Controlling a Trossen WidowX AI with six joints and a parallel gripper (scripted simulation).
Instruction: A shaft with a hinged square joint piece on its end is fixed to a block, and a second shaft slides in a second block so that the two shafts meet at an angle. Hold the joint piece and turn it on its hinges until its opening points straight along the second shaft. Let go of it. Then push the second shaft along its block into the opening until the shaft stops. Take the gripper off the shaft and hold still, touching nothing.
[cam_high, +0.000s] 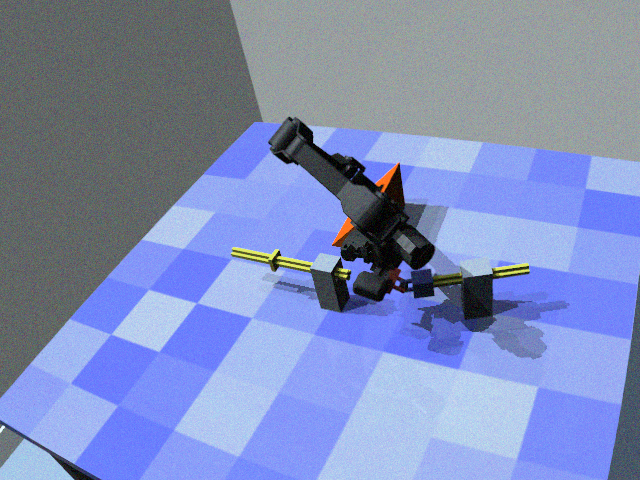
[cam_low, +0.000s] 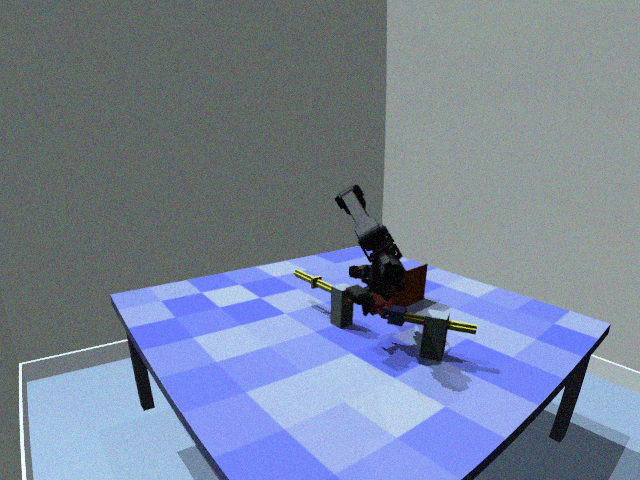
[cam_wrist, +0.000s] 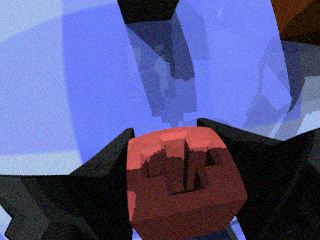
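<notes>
The red square joint piece lies 30 mm above my gripper tip and 20 mm to the left of it.
</notes>
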